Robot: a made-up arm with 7 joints. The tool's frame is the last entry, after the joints. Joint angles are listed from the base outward.
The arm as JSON. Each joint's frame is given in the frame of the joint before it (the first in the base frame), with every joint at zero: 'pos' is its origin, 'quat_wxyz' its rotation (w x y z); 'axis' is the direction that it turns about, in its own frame. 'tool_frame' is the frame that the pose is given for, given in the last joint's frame.
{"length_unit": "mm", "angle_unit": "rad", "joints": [
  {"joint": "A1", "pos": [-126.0, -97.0, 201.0], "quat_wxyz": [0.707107, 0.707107, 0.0, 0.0], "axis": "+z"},
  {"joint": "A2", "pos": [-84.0, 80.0, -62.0], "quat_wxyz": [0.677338, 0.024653, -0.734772, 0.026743], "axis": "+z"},
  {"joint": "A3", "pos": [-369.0, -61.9, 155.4], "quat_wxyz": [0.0, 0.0, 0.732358, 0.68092], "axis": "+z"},
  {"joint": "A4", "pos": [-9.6, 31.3, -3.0], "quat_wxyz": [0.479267, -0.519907, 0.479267, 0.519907], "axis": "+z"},
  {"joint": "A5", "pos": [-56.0, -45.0, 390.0], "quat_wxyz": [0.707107, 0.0, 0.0, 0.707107], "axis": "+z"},
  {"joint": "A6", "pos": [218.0, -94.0, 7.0], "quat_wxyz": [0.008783, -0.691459, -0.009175, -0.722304], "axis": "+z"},
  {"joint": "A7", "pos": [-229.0, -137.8, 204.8], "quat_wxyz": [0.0, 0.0, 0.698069, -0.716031], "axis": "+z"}
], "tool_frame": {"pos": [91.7, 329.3, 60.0], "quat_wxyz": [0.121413, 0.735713, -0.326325, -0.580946]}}
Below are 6 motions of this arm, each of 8 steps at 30 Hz.
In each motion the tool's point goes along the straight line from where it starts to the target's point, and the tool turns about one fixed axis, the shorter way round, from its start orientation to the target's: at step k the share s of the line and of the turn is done. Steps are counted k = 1, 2, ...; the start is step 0. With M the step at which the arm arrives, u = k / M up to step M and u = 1 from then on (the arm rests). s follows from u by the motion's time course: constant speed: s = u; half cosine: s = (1 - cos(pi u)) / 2; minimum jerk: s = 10 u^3 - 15 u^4 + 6 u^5.
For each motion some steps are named. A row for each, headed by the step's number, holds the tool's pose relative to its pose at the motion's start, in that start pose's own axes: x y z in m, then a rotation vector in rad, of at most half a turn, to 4 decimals.
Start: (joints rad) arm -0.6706 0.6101 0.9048 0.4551 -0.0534 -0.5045 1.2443
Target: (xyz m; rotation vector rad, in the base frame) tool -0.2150 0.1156 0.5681 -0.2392 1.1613 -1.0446
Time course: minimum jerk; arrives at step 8
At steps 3, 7, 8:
3: -0.0080 0.0170 0.0022 -0.0860 -0.0465 -0.0216
7: -0.0285 0.0607 0.0079 -0.3075 -0.1663 -0.0773
8: -0.0289 0.0617 0.0080 -0.3125 -0.1690 -0.0786

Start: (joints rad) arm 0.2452 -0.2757 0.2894 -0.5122 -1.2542 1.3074 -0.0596
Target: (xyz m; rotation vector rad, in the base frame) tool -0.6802 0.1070 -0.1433 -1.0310 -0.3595 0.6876
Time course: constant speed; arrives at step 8
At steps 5, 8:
5: 0.0902 0.0648 0.0092 -0.0802 -0.1097 -0.1074
8: 0.1443 0.1037 0.0148 -0.1283 -0.1755 -0.1719

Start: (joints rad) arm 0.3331 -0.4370 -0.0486 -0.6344 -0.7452 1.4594 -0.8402
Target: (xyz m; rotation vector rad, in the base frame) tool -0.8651 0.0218 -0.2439 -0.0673 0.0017 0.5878
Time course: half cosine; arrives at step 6
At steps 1, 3, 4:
1: 0.0018 0.0073 -0.0014 0.0157 -0.0063 -0.0018
3: 0.0134 0.0541 -0.0106 0.1173 -0.0472 -0.0133
4: 0.0201 0.0812 -0.0160 0.1759 -0.0708 -0.0200

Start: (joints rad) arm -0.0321 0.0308 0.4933 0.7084 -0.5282 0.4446 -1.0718
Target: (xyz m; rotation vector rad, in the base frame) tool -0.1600 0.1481 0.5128 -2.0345 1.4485 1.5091
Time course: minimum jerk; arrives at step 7
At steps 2, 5, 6, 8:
2: 0.0121 -0.0101 0.0029 -0.0187 -0.0116 0.0163
5: 0.0715 -0.0594 0.0173 -0.1106 -0.0687 0.0962
6: 0.0816 -0.0679 0.0197 -0.1263 -0.0785 0.1098
8: 0.0836 -0.0695 0.0202 -0.1294 -0.0804 0.1124

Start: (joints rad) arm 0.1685 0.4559 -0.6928 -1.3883 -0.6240 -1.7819 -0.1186
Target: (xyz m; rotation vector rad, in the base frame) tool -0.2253 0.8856 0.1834 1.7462 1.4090 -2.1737
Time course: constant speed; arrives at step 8
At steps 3, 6, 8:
3: -0.0693 -0.0677 0.0008 -0.0259 0.0562 -0.0488
6: -0.1386 -0.1353 0.0017 -0.0519 0.1123 -0.0976
8: -0.1848 -0.1805 0.0022 -0.0692 0.1497 -0.1301

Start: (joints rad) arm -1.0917 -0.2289 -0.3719 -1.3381 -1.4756 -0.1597 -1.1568
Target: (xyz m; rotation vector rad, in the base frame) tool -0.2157 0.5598 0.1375 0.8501 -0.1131 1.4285
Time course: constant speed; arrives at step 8
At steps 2, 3, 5, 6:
2: -0.0332 0.0316 -0.0021 0.0538 0.0831 0.0338
3: -0.0498 0.0474 -0.0032 0.0807 0.1246 0.0508
5: -0.0830 0.0790 -0.0053 0.1346 0.2077 0.0846
6: -0.0996 0.0948 -0.0064 0.1615 0.2493 0.1015

